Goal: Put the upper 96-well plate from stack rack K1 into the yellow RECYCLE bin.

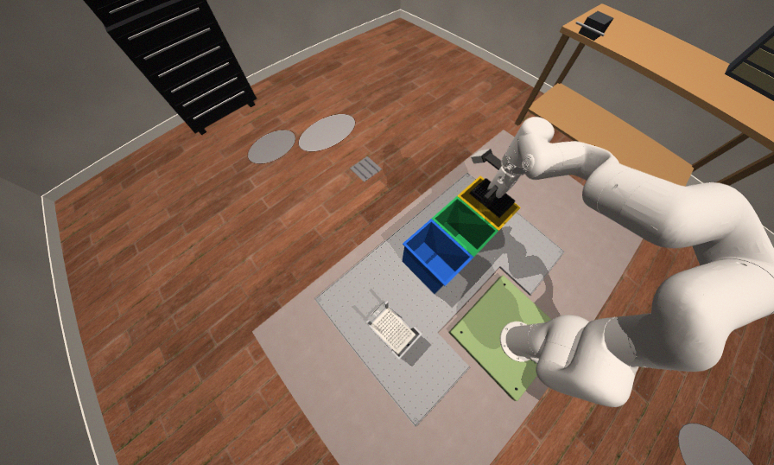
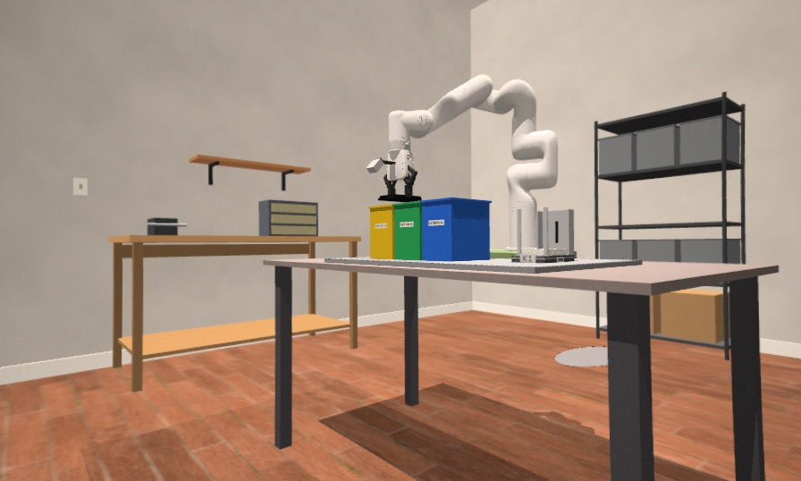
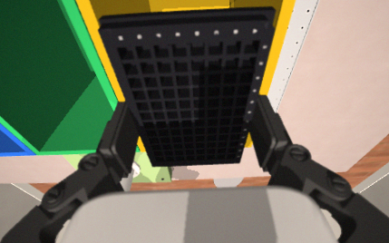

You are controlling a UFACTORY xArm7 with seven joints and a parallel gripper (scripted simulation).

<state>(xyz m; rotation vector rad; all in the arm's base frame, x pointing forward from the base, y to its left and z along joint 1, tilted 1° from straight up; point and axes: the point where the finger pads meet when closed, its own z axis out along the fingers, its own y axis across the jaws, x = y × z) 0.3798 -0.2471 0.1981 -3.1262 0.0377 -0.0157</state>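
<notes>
Now: the black 96-well plate 1 cm below my hand. From my hand the other things lie so: green bin: 13 cm to the left, 13 cm below; yellow bin: 13 cm below; blue bin: 1 cm ahead, 26 cm to the left, 13 cm below.
</notes>
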